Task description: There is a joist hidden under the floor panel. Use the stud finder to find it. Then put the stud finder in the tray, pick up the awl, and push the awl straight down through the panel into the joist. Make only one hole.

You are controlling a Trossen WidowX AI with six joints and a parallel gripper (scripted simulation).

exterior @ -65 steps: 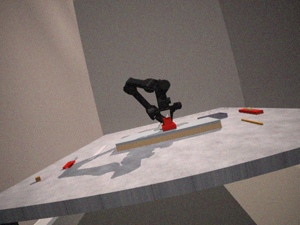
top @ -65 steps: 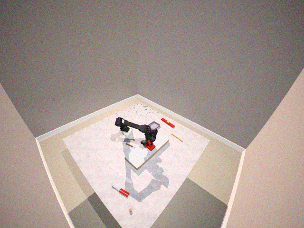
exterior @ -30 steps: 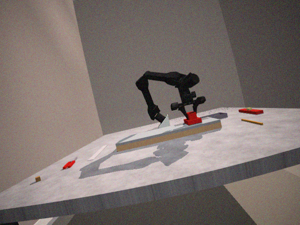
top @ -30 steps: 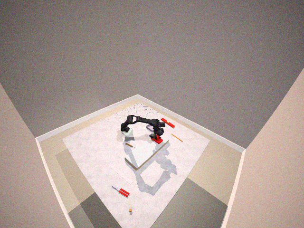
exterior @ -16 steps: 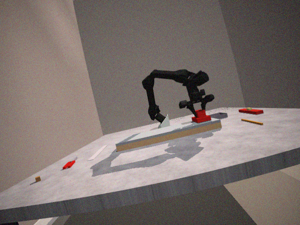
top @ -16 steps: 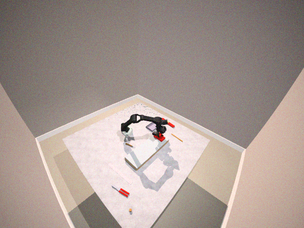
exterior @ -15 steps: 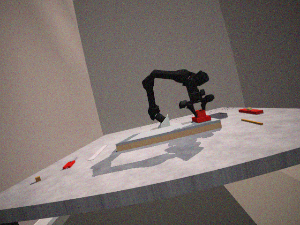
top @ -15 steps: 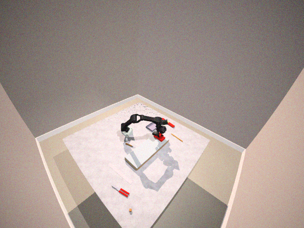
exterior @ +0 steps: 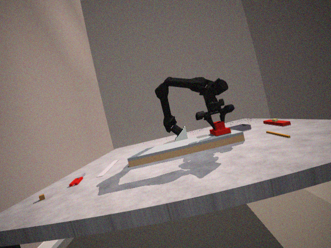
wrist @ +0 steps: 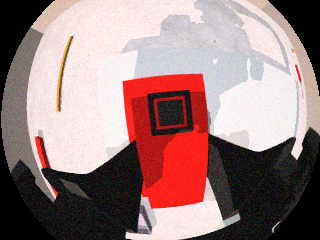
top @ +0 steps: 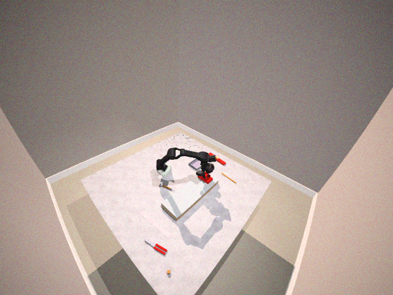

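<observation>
The grey tray lies 210 mm behind my gripper tip, 140 mm to the left of it and 50 mm below it. The rest, counted from my gripper tip: red stud finder: 10 mm ahead, 20 mm above; square indicator: 20 mm ahead, 30 mm above; yellow pencil: 130 mm ahead, 200 mm to the left, 60 mm below.
</observation>
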